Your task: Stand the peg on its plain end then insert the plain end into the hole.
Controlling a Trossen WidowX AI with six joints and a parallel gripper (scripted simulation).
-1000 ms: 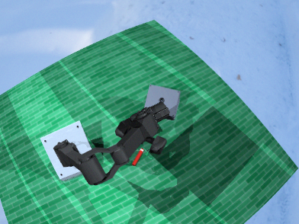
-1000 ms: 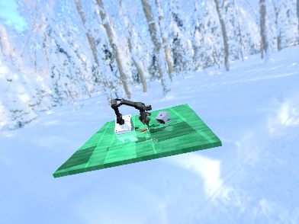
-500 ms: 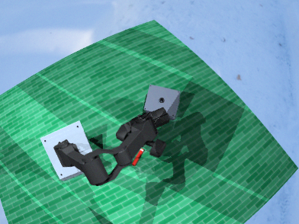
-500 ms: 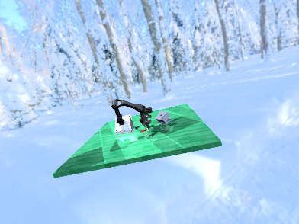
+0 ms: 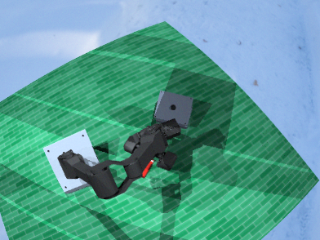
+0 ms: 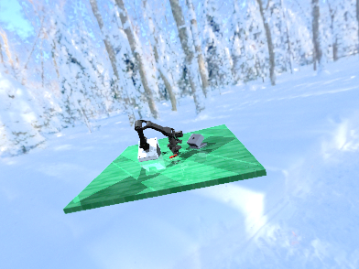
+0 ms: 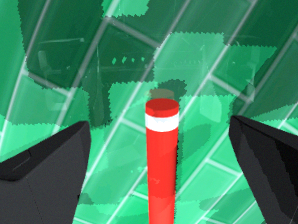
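Now: the red peg 1 cm to the right of my gripper tip and 1 cm behind it. Round my gripper tip: grey sloped panel (19 cm ahead, 13 cm to the left, 6 cm above).
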